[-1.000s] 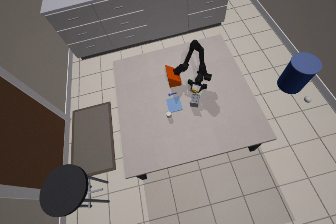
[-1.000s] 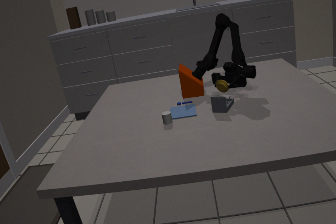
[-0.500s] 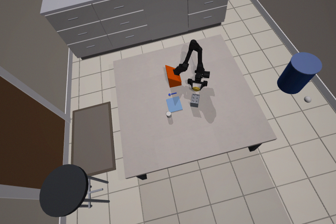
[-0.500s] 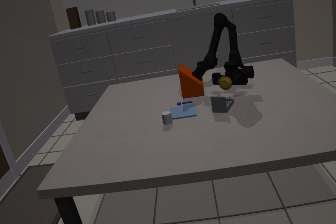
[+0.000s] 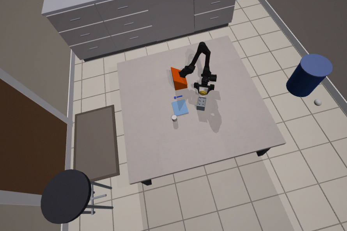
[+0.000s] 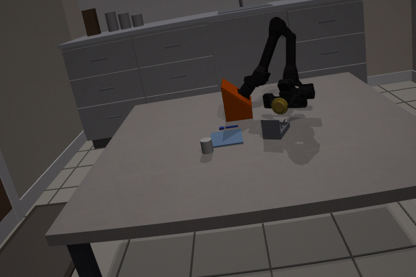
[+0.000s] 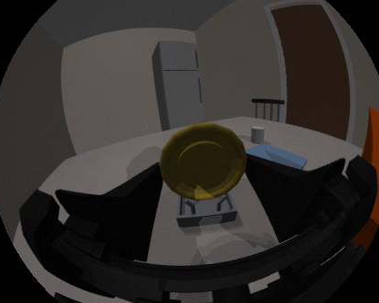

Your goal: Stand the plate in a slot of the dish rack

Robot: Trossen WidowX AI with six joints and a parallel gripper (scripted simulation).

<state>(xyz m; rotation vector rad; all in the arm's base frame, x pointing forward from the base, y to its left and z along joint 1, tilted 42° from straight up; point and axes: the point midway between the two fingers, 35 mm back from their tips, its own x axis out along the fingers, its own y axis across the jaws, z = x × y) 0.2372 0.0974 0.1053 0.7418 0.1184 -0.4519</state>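
Right now my gripper tip is 5 cm short of the grey dish rack, 3 cm to the left of it and 7 cm above it. Round my gripper tip: yellow plate: 1 cm behind; then blue utensil: 9 cm behind, 23 cm to the right, 8 cm below; then light blue flat pad: 3 cm ahead, 23 cm to the right, 9 cm below.
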